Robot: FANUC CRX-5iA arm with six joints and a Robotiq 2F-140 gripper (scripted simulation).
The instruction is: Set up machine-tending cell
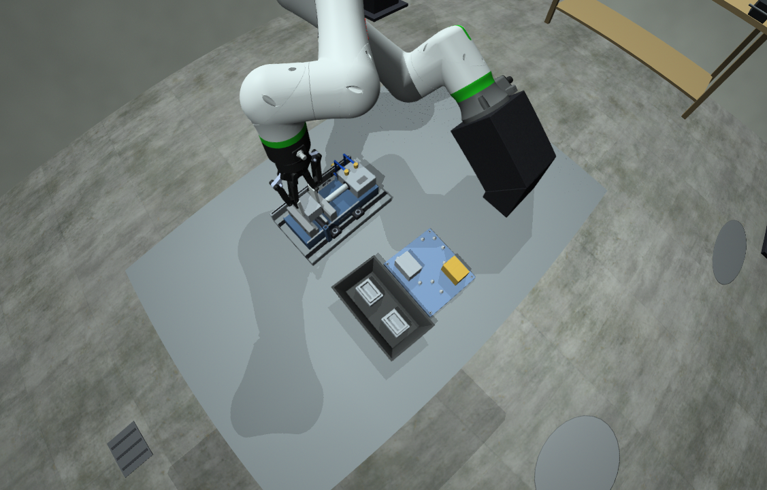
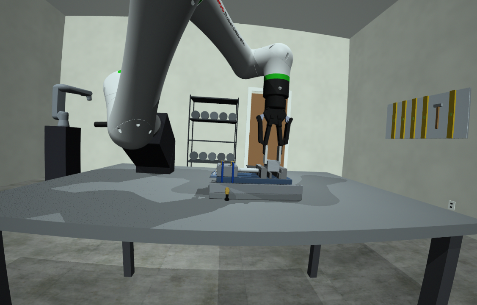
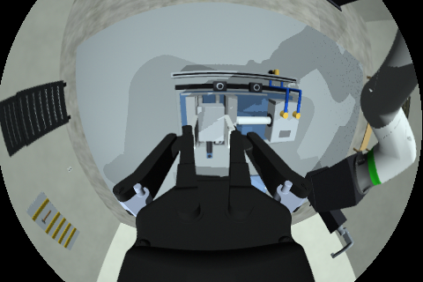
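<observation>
The aluminium blank is 40 mm below my hand. From my hand the other things lie so: brass blank (380 mm to the left, 170 mm behind, 110 mm below); then vise (100 mm below, 70 mm behind, 10 mm to the left).
</observation>
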